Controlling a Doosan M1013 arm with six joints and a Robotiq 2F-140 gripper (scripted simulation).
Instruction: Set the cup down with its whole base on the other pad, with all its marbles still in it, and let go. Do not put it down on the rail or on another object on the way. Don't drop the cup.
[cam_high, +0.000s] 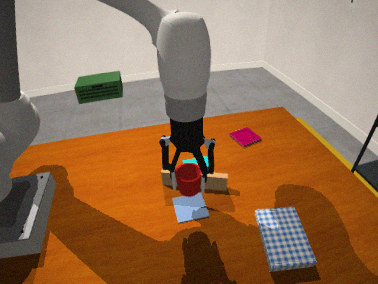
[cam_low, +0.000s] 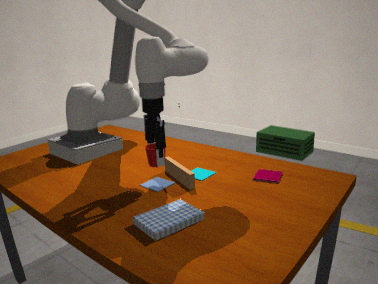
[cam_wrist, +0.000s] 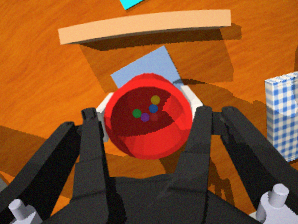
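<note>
Now: hand 10 cm above the wooden rail, 8 cm to the right of it and 3 cm short of it. Round my hand: pad 12 cm below; then red cup 2 cm below; then blue checked box 22 cm ahead, 18 cm to the right, 10 cm below.
</note>
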